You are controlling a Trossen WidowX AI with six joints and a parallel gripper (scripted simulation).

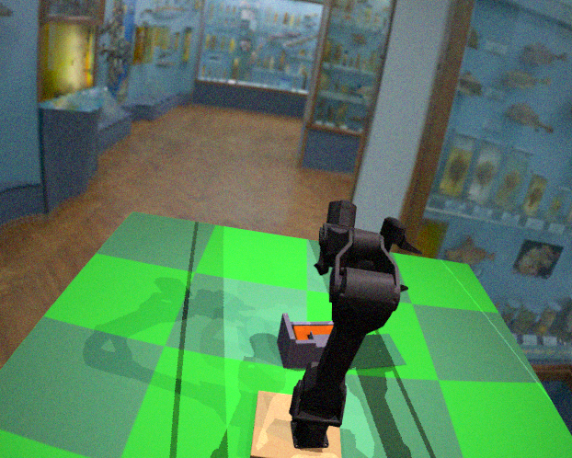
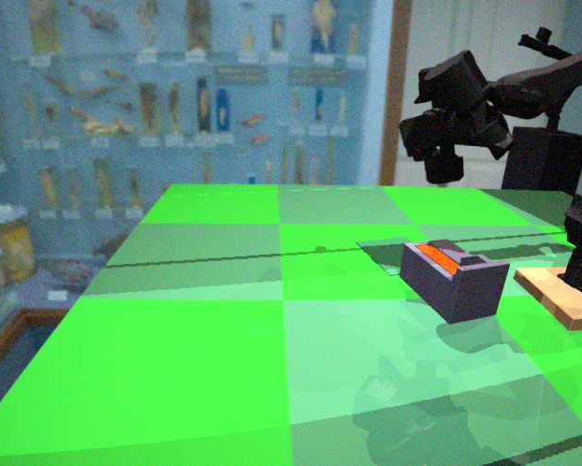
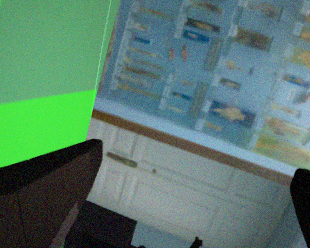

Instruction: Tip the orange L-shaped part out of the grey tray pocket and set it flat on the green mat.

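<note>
My gripper tip is 10 mm short of the orange L-shaped part, 190 mm to the right of it and 200 mm above it. The rest, counted from my gripper tip: green mat (20 mm ahead, 20 mm to the left, 260 mm below).
</note>
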